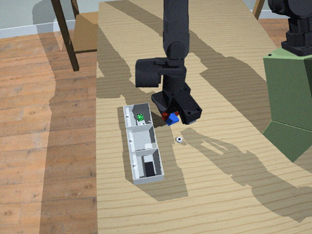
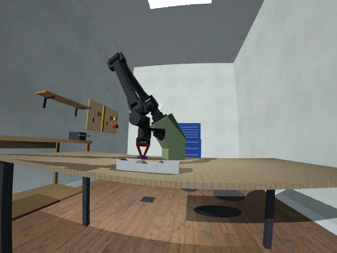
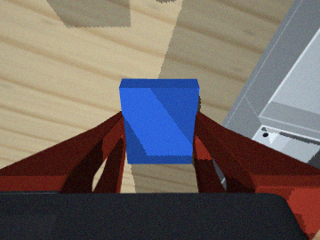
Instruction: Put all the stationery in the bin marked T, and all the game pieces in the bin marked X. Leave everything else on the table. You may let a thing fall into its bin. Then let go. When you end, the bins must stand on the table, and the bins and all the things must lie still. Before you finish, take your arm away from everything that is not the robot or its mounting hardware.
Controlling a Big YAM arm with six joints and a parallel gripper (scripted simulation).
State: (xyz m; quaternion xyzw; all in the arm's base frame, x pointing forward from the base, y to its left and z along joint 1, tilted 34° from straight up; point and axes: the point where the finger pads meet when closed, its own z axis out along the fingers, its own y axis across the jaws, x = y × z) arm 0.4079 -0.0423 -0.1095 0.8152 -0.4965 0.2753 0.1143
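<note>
The black-and-white eraser lies 140 mm to the left of my hand, 80 mm ahead of it and 30 mm below it. The rest, counted from my hand: hex nut 60 mm to the left, 40 mm below, 20 mm behind; flat blue block right at my hand; green die 90 mm ahead, 20 mm to the right, 20 mm below.
</note>
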